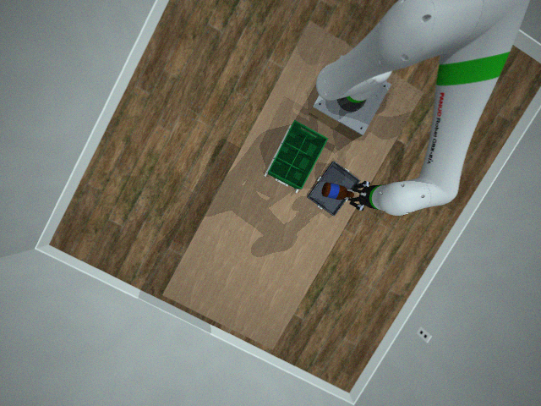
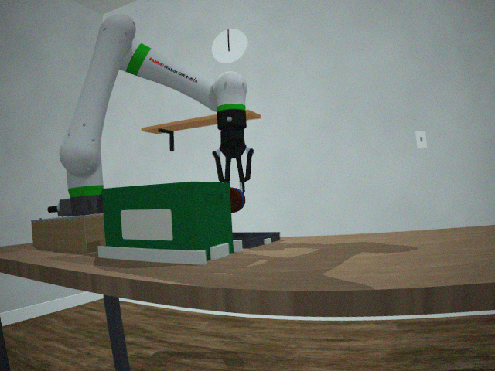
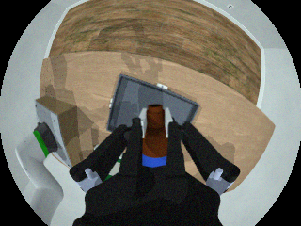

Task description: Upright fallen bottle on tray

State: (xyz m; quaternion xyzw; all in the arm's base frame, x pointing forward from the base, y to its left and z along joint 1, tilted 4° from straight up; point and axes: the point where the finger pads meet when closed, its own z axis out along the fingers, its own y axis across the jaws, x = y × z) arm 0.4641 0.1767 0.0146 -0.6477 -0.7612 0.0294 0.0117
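The bottle is 50 mm to the right of my hand, 20 mm below it and 10 mm ahead of it. Round my hand: green crate (320 mm to the right, 80 mm behind, 70 mm below); then tray (140 mm below, 50 mm to the right, 10 mm behind).
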